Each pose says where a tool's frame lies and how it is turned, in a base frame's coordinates. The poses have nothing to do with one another.
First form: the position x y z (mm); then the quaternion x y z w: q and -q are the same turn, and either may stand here.
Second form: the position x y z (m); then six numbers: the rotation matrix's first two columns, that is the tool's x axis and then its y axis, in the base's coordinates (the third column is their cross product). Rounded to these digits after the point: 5 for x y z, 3 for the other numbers.
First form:
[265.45 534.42 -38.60 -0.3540 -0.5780 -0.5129 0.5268]
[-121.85 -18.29 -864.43 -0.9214 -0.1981 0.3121 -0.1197]
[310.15 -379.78 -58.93 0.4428 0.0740 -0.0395 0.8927]
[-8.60 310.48 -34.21 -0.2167 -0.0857 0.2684 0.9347]
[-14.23 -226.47 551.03 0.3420 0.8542 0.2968 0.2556]
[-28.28 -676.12 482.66 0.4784 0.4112 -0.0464 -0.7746]
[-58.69 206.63 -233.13 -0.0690 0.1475 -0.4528 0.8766]
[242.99 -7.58 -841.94 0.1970 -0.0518 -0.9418 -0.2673]
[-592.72 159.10 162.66 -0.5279 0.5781 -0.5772 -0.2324]
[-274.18 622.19 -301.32 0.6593 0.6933 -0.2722 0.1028]
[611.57 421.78 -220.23 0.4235 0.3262 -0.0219 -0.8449]
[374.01 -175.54 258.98 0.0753 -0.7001 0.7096 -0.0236]
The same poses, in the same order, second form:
[0.26545 0.53442 -0.03860 -0.194 -0.131 0.972 0.950 0.223 0.220]
[-0.12185 -0.01829 -0.86443 0.727 0.290 -0.623 0.440 -0.893 0.097]
[0.31015 -0.37978 -0.05893 0.986 -0.005 -0.167 0.136 0.605 0.785]
[-0.00860 0.31048 -0.03421 0.841 0.539 0.044 -0.465 0.762 -0.451]
[-0.01423 -0.22647 0.55103 -0.635 0.736 -0.234 0.433 0.590 0.682]
[-0.02828 -0.67612 0.48266 0.658 0.465 0.593 0.322 0.538 -0.779]
[-0.05869 0.20663 -0.23313 0.546 -0.814 -0.196 0.774 0.580 -0.255]
[0.24299 -0.00758 -0.84194 -0.779 0.483 -0.399 -0.524 -0.852 -0.008]
[-0.59272 0.15910 0.16266 -0.335 -0.342 0.878 -0.879 -0.224 -0.422]
[-0.27418 0.62219 -0.30132 -0.110 0.858 -0.501 0.970 -0.018 -0.242]
[0.61157 0.42178 -0.22023 0.786 0.313 0.533 0.239 0.640 -0.730]
[0.37401 -0.17554 0.25898 -0.988 -0.139 0.074 -0.072 -0.019 -0.997]

